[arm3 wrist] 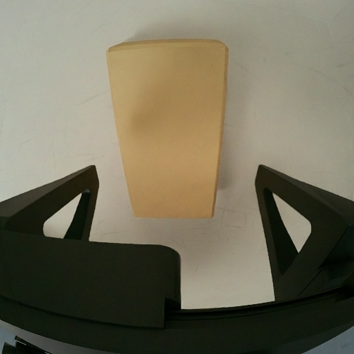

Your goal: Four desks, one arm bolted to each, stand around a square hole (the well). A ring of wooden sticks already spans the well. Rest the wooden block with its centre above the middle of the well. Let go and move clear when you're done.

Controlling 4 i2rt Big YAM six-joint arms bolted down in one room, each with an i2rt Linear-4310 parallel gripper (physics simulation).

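Note:
The wooden block [170, 130] is pale yellow-tan with slightly rounded edges. It lies on a light desk top in the upper middle of the arm3 wrist view, its long side running up and down the picture. Arm3's gripper [177, 167] is open, its two black fingers wide apart. The block's near end shows between the fingertips, with a gap on each side; the rest of it reaches beyond them. The fingers do not touch the block. The ring of wooden sticks, the well and the grippers of arm1, arm2 and arm4 do not show in this view.
The light desk top [295, 100] has faint scratches and surrounds the block. A soft shadow lies along the block's far end and right side. A small bluish patch shows at the bottom corners, behind the gripper's body.

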